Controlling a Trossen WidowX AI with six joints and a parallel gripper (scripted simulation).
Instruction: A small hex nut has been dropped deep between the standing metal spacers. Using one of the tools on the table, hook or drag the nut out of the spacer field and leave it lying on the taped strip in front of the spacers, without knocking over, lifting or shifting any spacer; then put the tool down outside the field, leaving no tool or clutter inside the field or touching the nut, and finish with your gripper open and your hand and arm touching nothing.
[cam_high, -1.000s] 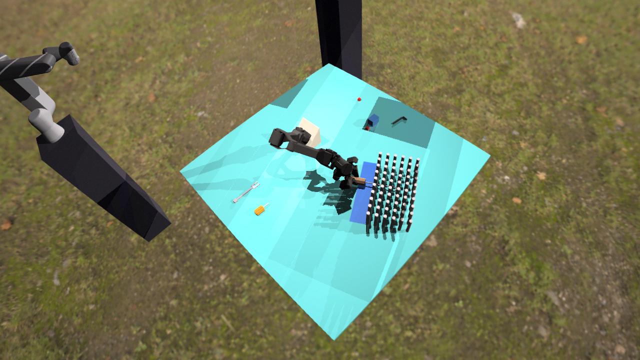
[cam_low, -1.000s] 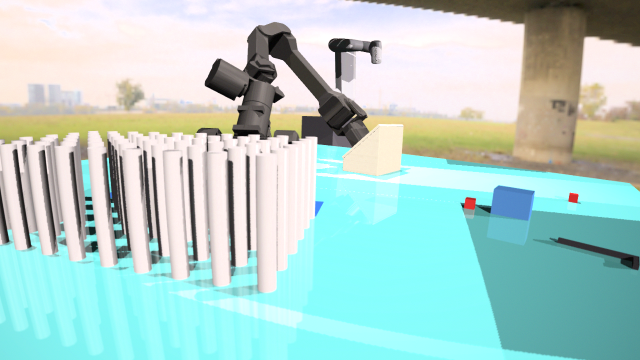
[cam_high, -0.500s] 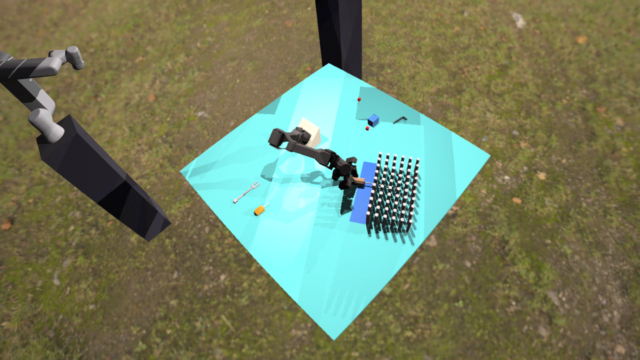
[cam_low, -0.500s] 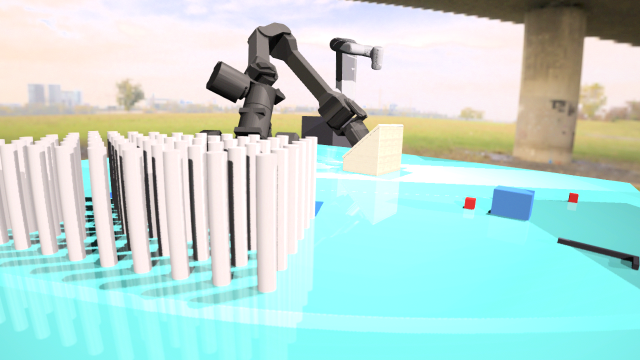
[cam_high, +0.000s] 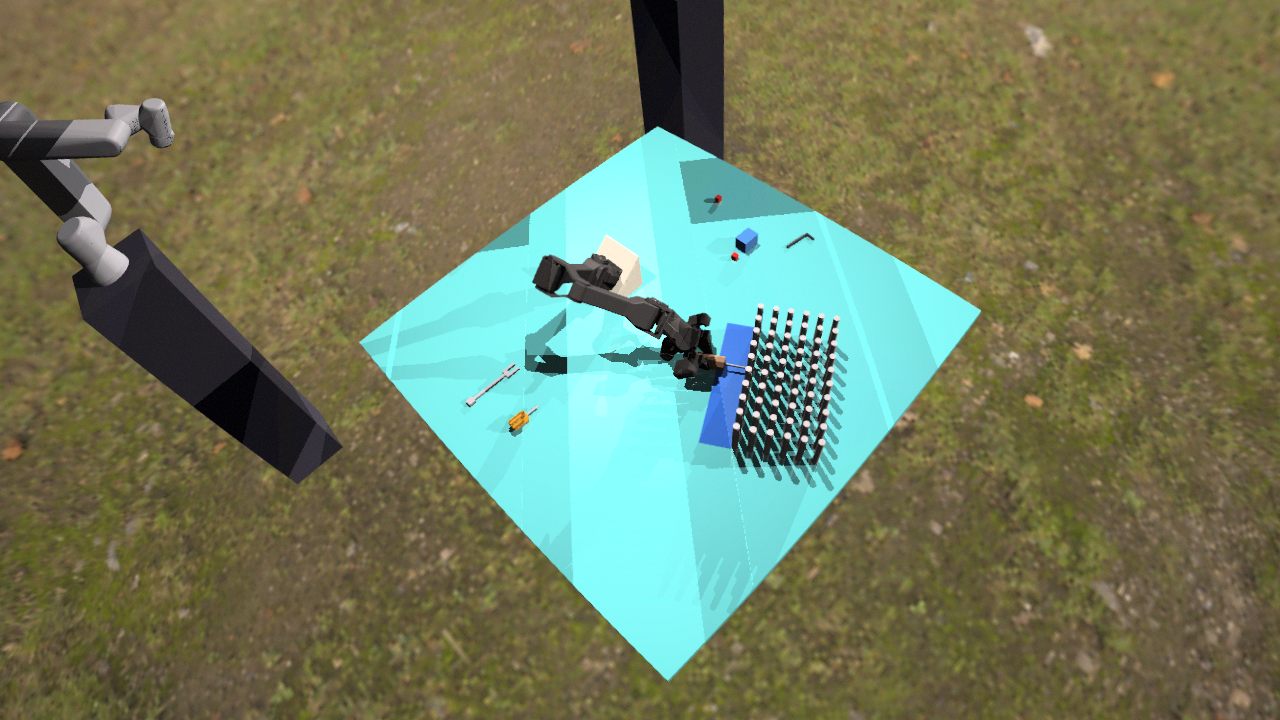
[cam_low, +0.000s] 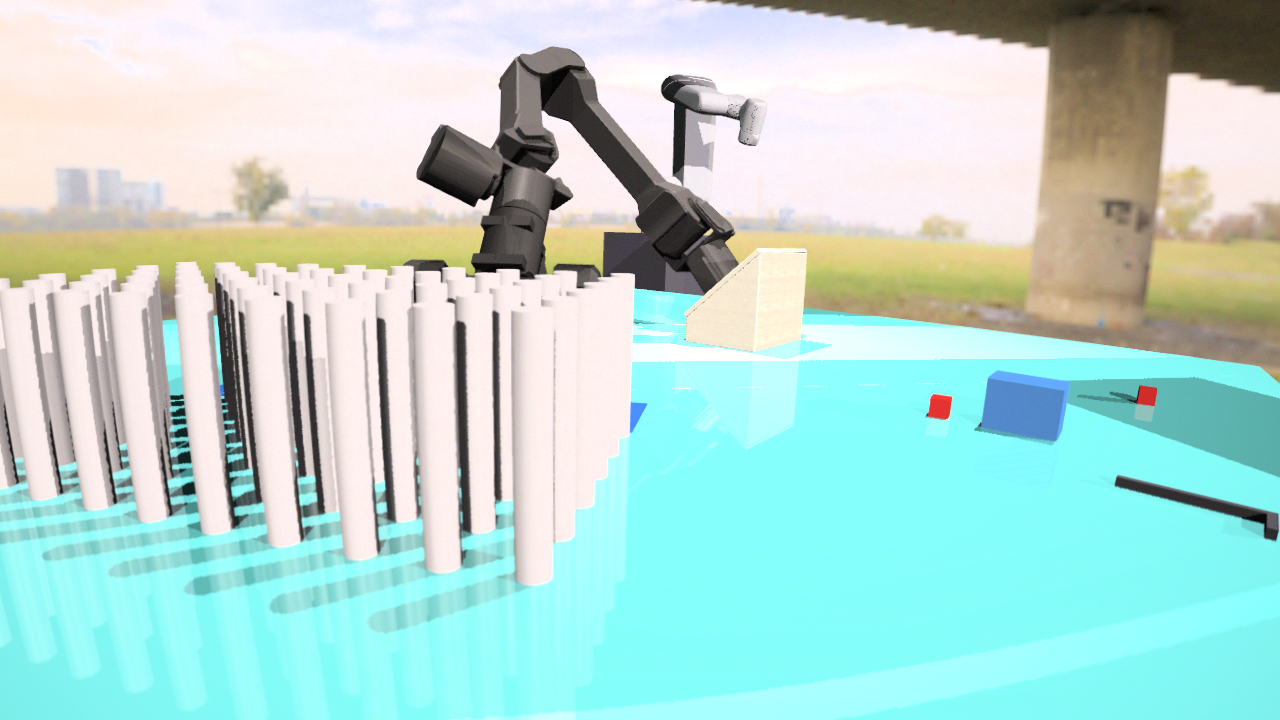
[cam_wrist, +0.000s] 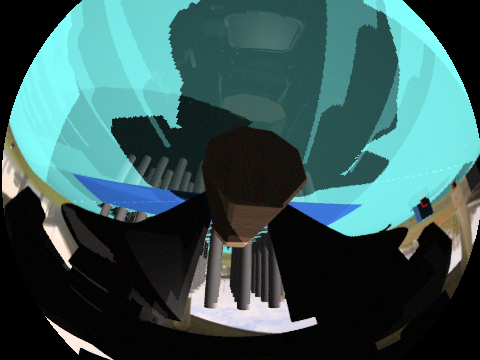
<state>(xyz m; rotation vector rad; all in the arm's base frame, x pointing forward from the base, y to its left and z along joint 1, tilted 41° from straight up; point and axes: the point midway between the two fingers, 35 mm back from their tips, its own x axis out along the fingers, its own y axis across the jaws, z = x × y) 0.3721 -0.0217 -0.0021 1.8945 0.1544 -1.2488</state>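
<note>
Right now my gripper tip is 7 cm short of the blue taped strip and 1 cm above it. Round my gripper tip: blue cube (21 cm behind, 40 cm to the left, 1 cm above); wooden-handled hook tool (9 cm ahead, 5 cm to the left); tiny grey hex nut (18 cm ahead, 11 cm to the left, 1 cm below).
</note>
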